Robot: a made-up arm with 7 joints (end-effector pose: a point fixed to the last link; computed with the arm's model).
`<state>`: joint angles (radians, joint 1 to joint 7).
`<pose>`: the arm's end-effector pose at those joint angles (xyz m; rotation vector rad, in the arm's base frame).
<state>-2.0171 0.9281 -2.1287 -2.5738 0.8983 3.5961 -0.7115</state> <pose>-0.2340 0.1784 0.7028 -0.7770 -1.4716 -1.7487</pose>
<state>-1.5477 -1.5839 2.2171 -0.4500 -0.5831 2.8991 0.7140</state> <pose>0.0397 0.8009 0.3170 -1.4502 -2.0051 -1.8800</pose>
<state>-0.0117 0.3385 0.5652 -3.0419 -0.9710 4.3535 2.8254</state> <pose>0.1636 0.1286 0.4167 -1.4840 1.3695 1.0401</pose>
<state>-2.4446 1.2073 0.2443 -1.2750 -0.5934 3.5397 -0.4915</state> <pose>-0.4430 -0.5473 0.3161 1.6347 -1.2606 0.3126</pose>
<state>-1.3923 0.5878 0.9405 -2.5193 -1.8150 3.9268 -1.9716</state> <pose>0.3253 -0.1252 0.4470 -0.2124 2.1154 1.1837</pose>
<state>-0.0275 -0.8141 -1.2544 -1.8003 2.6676 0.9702 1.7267</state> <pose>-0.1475 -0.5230 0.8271 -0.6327 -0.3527 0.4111</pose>
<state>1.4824 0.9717 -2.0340 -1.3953 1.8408 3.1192 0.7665</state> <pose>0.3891 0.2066 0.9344 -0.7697 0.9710 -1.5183</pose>
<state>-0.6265 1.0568 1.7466 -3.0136 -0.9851 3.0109 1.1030</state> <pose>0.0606 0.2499 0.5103 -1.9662 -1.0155 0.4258</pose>
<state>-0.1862 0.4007 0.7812 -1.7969 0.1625 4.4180 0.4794</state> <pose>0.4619 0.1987 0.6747 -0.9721 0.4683 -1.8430</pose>
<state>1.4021 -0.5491 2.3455 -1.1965 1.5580 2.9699 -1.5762</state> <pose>-0.4446 -0.4366 0.8070 0.9623 -1.3710 0.3345</pose>
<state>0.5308 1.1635 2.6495 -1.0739 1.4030 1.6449 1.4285</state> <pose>0.2743 0.4187 1.0609 -0.1814 1.5480 -2.6972</pose>
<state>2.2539 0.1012 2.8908 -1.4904 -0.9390 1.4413 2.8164</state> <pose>0.1909 -0.4656 0.9508 -1.1242 -2.1408 0.9095</pose>
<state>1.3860 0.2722 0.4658 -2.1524 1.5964 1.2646 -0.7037</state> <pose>-0.1665 0.5198 0.4565 -0.7958 -1.1957 1.8025</pose>
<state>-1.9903 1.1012 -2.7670 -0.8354 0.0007 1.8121 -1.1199</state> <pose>-0.3336 -0.4265 1.0713 -0.1297 -1.6639 -2.6570</pose>
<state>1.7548 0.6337 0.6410 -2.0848 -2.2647 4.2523 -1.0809</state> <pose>-0.3157 0.3224 0.4576 1.9670 -0.3440 -0.4836</pose>
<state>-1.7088 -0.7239 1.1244 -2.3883 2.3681 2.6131 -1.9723</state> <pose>0.3134 -0.1809 0.6093 2.2182 -0.3549 1.6635</pose>
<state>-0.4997 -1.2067 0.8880 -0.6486 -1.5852 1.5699 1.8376</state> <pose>-0.4835 0.5250 0.8882 0.3792 0.9424 -2.4250</pose>
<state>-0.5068 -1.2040 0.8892 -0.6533 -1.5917 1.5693 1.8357</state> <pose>-0.4766 0.5288 0.8906 0.3855 0.9482 -2.4389</pose>
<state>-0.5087 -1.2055 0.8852 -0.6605 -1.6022 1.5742 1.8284</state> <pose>-0.4730 0.5305 0.8915 0.4002 0.9508 -2.4572</pose>
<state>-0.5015 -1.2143 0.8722 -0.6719 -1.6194 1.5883 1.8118</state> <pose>-0.4754 0.5289 0.8895 0.4290 0.9488 -2.4826</pose>
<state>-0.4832 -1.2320 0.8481 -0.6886 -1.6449 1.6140 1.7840</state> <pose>-0.4849 0.5226 0.8845 0.4758 0.9430 -2.5163</pose>
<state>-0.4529 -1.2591 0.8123 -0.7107 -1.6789 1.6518 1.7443</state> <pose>-0.5018 0.5105 0.8764 0.5415 0.9372 -2.5573</pose>
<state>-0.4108 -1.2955 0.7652 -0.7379 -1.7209 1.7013 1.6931</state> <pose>-0.5256 0.4911 0.8654 0.6256 0.9379 -2.6032</pose>
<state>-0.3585 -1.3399 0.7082 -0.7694 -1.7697 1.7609 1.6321</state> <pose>-0.5545 0.4634 0.8524 0.7244 0.9536 -2.6512</pose>
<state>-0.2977 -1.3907 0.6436 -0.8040 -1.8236 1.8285 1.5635</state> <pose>-0.5865 0.4265 0.8380 0.8311 0.9920 -2.6978</pose>
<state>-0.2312 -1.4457 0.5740 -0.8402 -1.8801 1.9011 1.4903</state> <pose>-0.6188 0.3805 0.8229 0.9357 1.0583 -2.7400</pose>
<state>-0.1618 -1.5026 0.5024 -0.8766 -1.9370 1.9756 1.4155</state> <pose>-0.6488 0.3266 0.8076 -1.0046 -1.1278 2.7141</pose>
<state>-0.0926 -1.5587 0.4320 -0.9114 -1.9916 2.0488 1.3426</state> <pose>-0.6743 0.2673 0.7922 -1.0109 -1.1721 2.5856</pose>
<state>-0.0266 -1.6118 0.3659 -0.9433 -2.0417 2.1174 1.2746</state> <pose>-0.6938 0.2062 0.7771 -0.9928 -1.2239 2.4673</pose>
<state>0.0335 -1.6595 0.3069 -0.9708 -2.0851 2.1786 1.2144</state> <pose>-0.7070 0.1472 0.7626 -0.9577 -1.2755 2.3662</pose>
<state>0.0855 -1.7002 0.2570 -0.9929 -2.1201 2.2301 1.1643</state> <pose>-0.7147 0.0942 0.7491 -0.9152 -1.3216 2.2862</pose>
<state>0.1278 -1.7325 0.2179 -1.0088 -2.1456 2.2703 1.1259</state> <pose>-0.7186 0.0502 0.7373 -0.8746 -1.3592 2.2292</pose>
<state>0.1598 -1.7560 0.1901 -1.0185 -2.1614 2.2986 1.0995</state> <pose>-0.7204 0.0169 0.7276 -0.8429 -1.3880 2.1943</pose>
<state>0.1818 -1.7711 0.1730 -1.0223 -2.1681 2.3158 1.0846</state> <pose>-0.7216 -0.0057 0.7201 -0.8240 -1.4086 2.1789</pose>
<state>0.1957 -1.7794 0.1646 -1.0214 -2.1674 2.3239 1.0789</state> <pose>-0.7231 -0.0193 0.7146 -0.8172 -1.4230 2.1789</pose>
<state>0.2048 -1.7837 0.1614 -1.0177 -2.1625 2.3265 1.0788</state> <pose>-0.7250 -0.0276 0.7104 -0.8183 -1.4340 2.1877</pose>
